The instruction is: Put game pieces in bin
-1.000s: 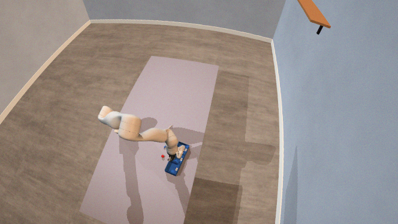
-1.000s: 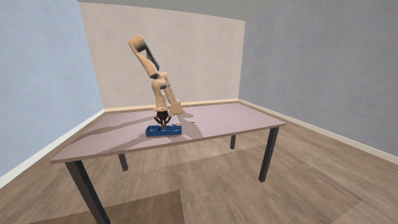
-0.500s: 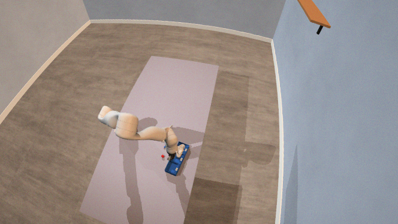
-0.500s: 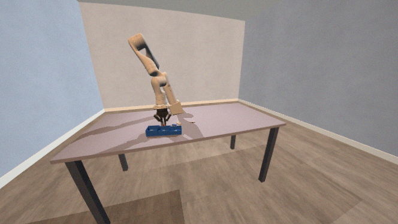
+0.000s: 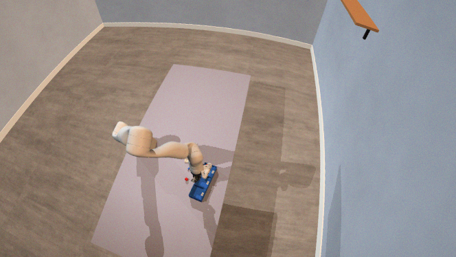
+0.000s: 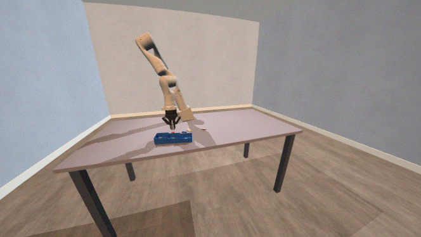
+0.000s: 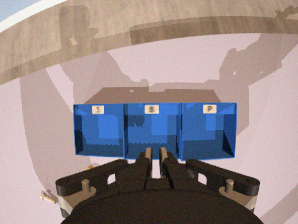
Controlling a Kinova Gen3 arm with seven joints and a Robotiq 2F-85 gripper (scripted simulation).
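The red game piece lies 90 mm below my hand and 90 mm behind it. From my hand the other things lie so: blue stick (90 mm to the left, 90 mm below, 90 mm behind); blue bin (70 mm below, 20 mm ahead); brass ring (130 mm to the left, 90 mm below, 30 mm behind).
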